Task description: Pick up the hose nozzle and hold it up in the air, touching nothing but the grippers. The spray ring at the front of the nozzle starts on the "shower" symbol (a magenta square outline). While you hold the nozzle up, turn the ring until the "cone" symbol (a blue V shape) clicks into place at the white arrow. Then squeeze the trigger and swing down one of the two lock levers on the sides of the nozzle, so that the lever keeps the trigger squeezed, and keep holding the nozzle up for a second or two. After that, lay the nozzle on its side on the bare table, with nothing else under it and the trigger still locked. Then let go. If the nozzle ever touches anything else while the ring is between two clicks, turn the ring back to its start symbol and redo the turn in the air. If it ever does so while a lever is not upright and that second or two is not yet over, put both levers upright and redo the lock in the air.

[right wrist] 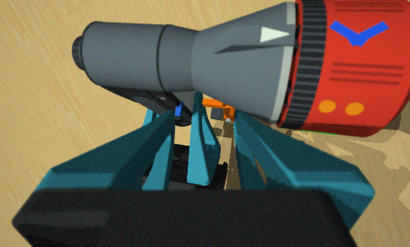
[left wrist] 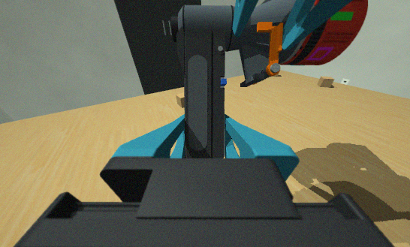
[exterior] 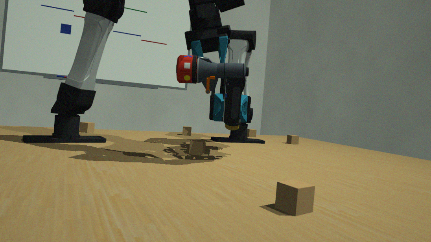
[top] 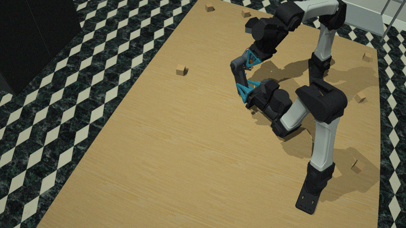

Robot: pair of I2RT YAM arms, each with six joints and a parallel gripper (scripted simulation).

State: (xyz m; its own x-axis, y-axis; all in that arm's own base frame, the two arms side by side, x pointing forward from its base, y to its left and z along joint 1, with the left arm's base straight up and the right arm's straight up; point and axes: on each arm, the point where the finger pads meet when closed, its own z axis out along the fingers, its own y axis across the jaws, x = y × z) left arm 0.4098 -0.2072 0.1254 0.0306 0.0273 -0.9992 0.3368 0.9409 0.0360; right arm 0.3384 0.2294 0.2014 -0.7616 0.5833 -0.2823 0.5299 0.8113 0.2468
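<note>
Right now the red spray ring is 70 mm to the right of my right hand.
Right now my left hand is 20 mm past the red spray ring, 110 mm to the left of it and 70 mm below it.
</note>
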